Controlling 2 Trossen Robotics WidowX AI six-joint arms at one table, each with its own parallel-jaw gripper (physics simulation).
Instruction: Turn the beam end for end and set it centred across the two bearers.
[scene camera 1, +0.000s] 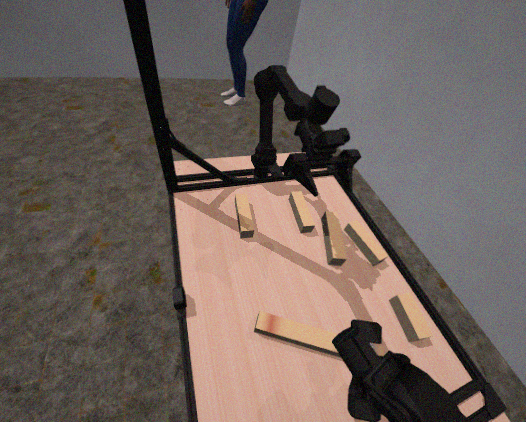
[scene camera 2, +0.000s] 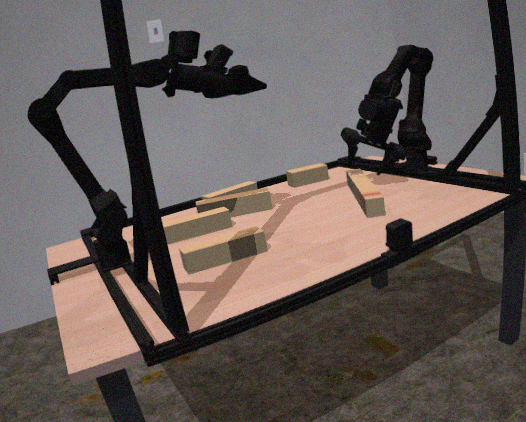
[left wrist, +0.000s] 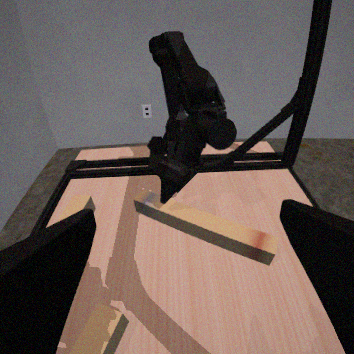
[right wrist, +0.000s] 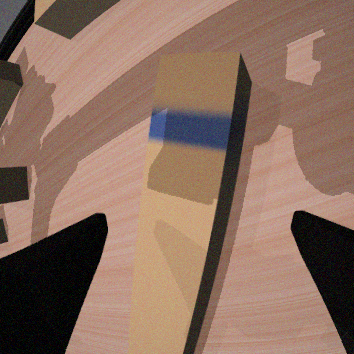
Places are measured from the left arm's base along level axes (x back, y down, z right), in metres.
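Pixels of known places: left gripper, between the fingertips: (scene camera 1: 334, 193) (scene camera 2: 256, 87) (left wrist: 188, 214); right gripper, between the fingertips: (scene camera 2: 363, 170) (left wrist: 169, 196) (right wrist: 201, 222); left arm's base, origin of its link: (scene camera 1: 260, 173) (scene camera 2: 114, 264); right arm's base, origin of its link: (scene camera 2: 418, 169).
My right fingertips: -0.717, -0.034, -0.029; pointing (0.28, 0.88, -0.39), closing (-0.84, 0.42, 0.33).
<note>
For each thing: its top centre in the pictures, then the offset to it from my right fingertips, as dx, dy, dz. "*": a spot on its surface instead.
- long wooden beam, centre of its top: (right wrist: 155, 328) (left wrist: 200, 217) (scene camera 2: 362, 181) (scene camera 1: 321, 338) +0.062, +0.009, +0.066
- black frame rail, a spot on its surface: (scene camera 2: 302, 299) (scene camera 1: 171, 235) * +0.488, +0.060, +0.409
The long wooden beam (scene camera 1: 297, 332) (scene camera 2: 364, 192) (left wrist: 215, 226) (right wrist: 172, 220) lies flat and slanted on the table, its red band at the left end in scene camera 1 and its blue band showing in the right wrist view. Five shorter blocks include one (scene camera 1: 244, 215) (scene camera 2: 215, 252) and another (scene camera 1: 301, 212) (scene camera 2: 197, 226) lying apart, roughly parallel; I cannot tell which two are the bearers. My right gripper (scene camera 2: 366, 167) (right wrist: 201, 222) is open and empty above the beam's blue-band half, which runs between its fingers in the right wrist view. My left gripper (scene camera 2: 265, 86) (left wrist: 188, 214) is open and empty, high above the table.
Three more blocks lie along the right in scene camera 1: one (scene camera 1: 334, 239), a thinner-looking one (scene camera 1: 366, 243) and a separate one (scene camera 1: 411, 317) nearer the right arm. A black frame rail (scene camera 1: 176, 240) (scene camera 2: 300, 295) edges the table, with a black upright post (scene camera 1: 145, 70) (scene camera 2: 137, 150) at a corner.
</note>
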